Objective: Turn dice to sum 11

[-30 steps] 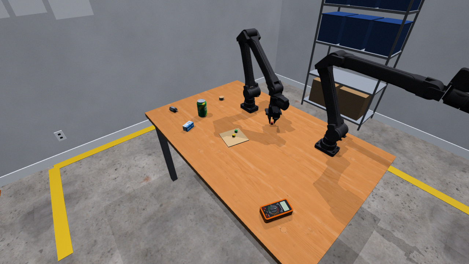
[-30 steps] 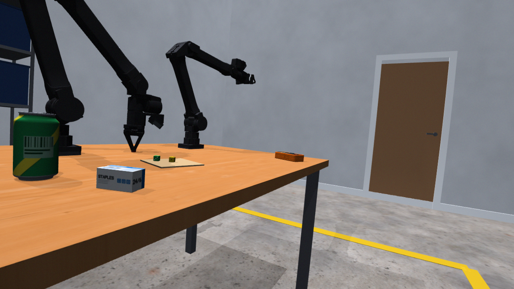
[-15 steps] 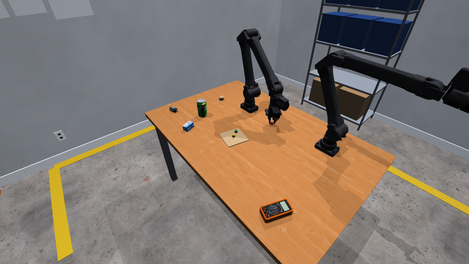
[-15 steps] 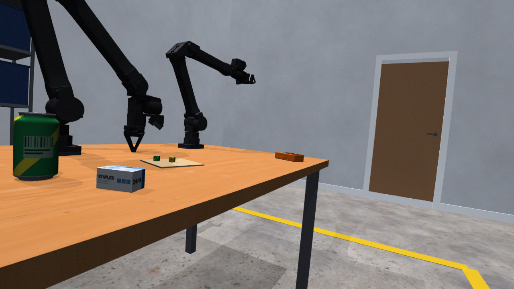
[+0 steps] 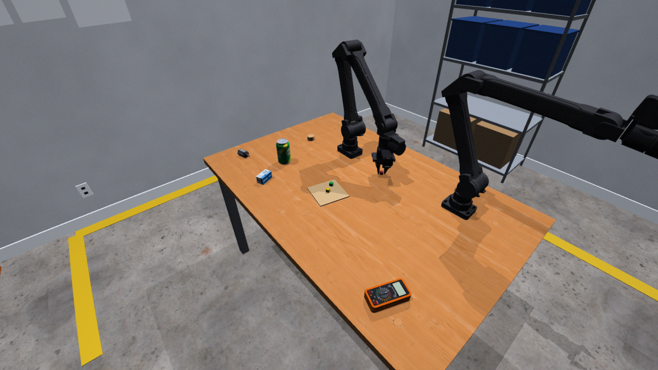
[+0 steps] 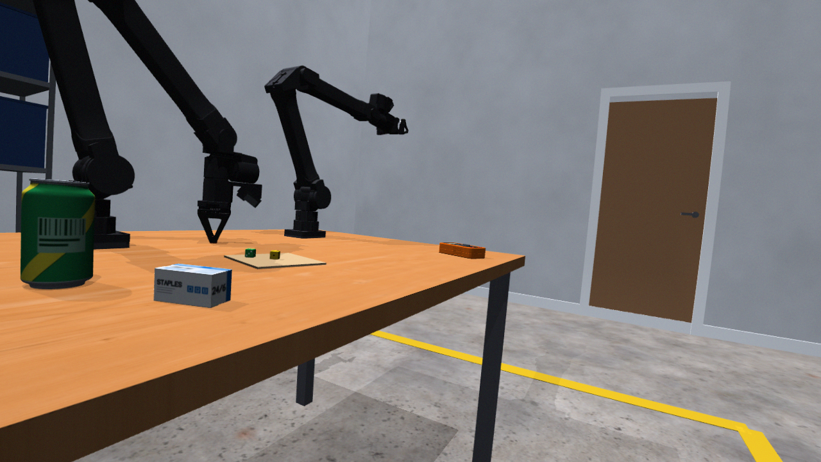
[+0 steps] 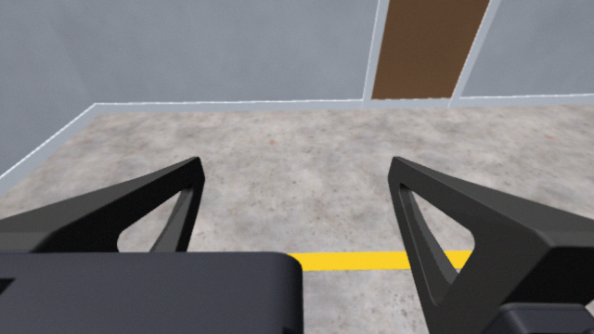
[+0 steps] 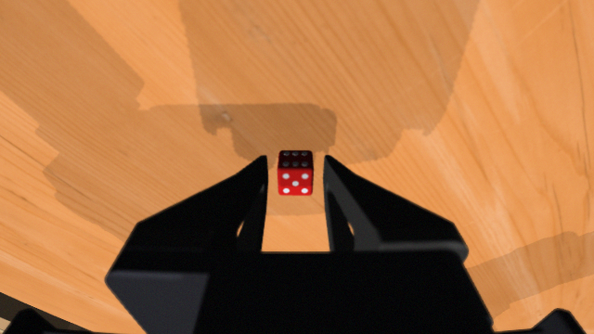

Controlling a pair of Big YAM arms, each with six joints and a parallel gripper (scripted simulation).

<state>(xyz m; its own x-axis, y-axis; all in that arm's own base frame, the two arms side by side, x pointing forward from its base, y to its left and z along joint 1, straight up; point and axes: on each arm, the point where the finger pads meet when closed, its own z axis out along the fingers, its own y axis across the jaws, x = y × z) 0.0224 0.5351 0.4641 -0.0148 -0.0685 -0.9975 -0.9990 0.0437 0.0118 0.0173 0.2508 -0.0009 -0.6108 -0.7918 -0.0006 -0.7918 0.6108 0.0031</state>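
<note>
Now: the red die right at my right hand. Also, from my right hand: yellow die (280 mm ahead, 70 mm to the right); then tan mat (280 mm ahead, 70 mm to the right, 10 mm below); then green die (240 mm ahead, 100 mm to the right).
</note>
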